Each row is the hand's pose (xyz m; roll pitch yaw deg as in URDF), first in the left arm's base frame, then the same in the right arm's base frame.
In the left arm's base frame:
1: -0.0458 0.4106 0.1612 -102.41 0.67 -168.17
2: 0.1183 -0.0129 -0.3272 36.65 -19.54 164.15
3: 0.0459 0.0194 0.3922 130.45 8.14 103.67
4: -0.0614 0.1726 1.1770 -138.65 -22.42 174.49
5: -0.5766 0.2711 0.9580 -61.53 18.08 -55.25
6: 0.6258 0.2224 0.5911 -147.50 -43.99 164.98
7: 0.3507 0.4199 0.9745 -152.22 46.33 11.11
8: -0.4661 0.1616 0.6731 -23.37 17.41 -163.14
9: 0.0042 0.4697 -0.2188 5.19 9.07 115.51
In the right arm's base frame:
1: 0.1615 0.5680 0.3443 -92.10 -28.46 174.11
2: -0.0234 0.0558 -0.0408 64.55 -38.66 135.03
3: 0.2777 0.2003 0.6014 161.07 15.18 94.86
4: 0.6050 0.4780 1.2845 -113.71 -45.55 144.96
5: 0.0793 0.6936 1.3001 -93.93 18.00 -80.69
6: 0.9066 0.2489 0.4632 -102.96 -59.10 113.97
7: 0.9017 0.5658 0.8647 173.82 72.98 -34.34
8: 0.0106 0.5208 1.0340 -16.66 -12.63 -178.00
9: 0.0272 0.5604 -0.0194 36.38 9.95 105.64

